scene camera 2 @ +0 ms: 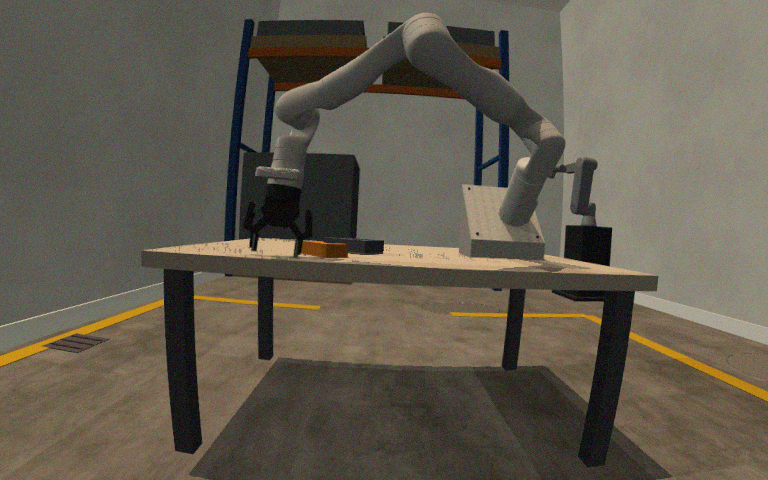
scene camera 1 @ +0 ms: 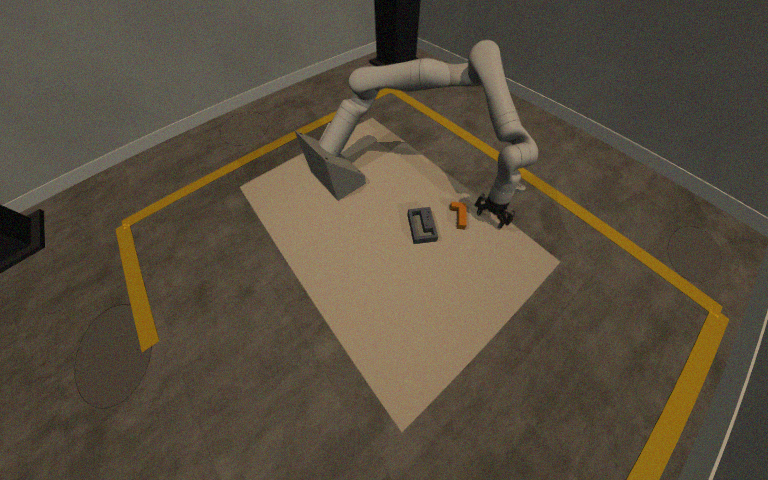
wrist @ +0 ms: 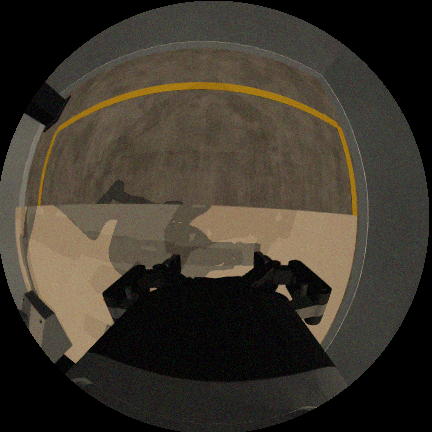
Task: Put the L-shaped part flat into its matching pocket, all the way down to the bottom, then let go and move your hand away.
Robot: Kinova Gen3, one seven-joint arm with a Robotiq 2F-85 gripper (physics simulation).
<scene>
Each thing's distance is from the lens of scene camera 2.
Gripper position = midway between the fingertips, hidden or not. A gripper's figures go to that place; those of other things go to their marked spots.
my gripper (scene camera 2: pixel 274 254): 80 cm
dark grey pocket block (scene camera 2: pixel 355 246): 94 cm
</scene>
